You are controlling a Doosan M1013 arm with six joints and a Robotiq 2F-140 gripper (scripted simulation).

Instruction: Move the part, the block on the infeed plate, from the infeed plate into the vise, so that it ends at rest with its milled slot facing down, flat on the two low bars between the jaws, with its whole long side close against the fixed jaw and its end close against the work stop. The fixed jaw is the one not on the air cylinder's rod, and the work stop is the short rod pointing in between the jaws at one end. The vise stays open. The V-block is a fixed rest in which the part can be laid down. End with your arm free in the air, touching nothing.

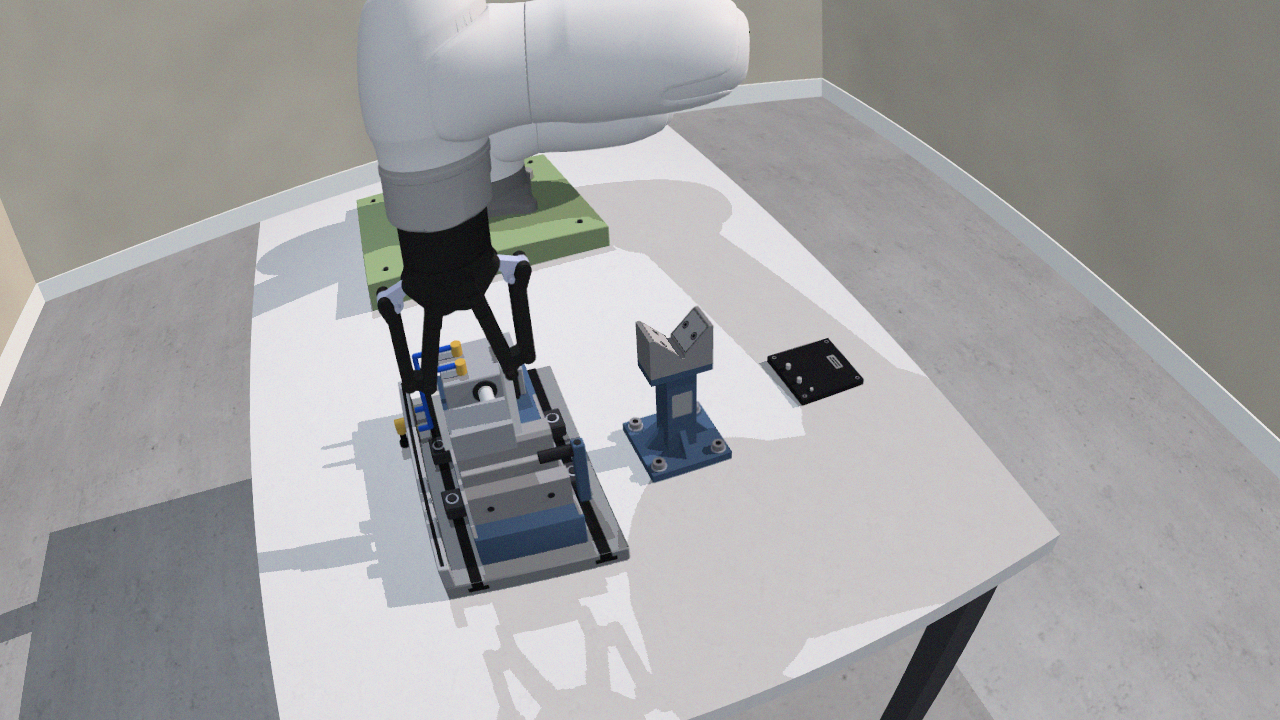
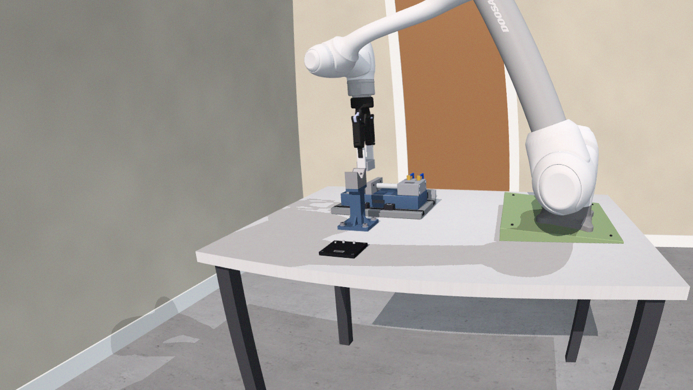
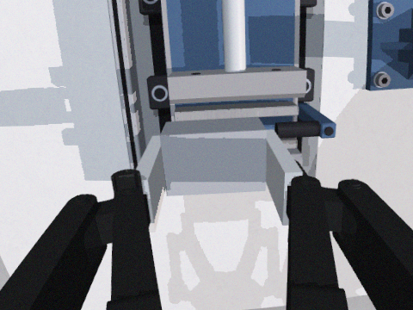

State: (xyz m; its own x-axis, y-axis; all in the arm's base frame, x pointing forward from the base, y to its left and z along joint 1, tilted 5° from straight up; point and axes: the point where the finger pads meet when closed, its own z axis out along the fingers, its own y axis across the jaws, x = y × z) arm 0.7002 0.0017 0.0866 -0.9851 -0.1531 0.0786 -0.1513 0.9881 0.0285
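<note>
My gripper is now 30 mm above the part. The rest, counted from my hand: work stop 80 mm below, 70 mm to the left, 10 mm behind; then fixed jaw 90 mm below, 30 mm ahead, 20 mm to the left; then moving jaw 90 mm below, 40 mm behind, 10 mm to the left.
</note>
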